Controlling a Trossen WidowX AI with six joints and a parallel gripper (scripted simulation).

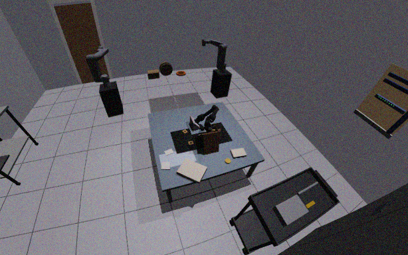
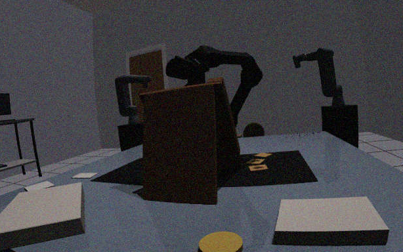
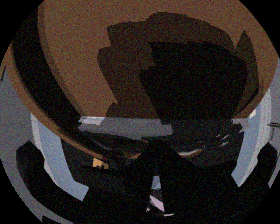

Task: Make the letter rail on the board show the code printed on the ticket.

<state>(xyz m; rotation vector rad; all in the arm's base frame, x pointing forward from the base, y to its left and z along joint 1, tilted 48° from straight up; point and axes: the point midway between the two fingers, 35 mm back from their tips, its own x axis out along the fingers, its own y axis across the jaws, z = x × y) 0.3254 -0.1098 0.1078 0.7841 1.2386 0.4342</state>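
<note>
My gripper tip is 10 mm short of the tan letter tile and 30 mm to the right of it. From my gripper tip the other things lie so: black mat 140 mm behind, 20 mm to the right, 150 mm below; then white printed slip 60 mm behind, 50 mm to the right, 80 mm below; then pale block 340 mm ahead, 290 mm to the left, 140 mm below.
</note>
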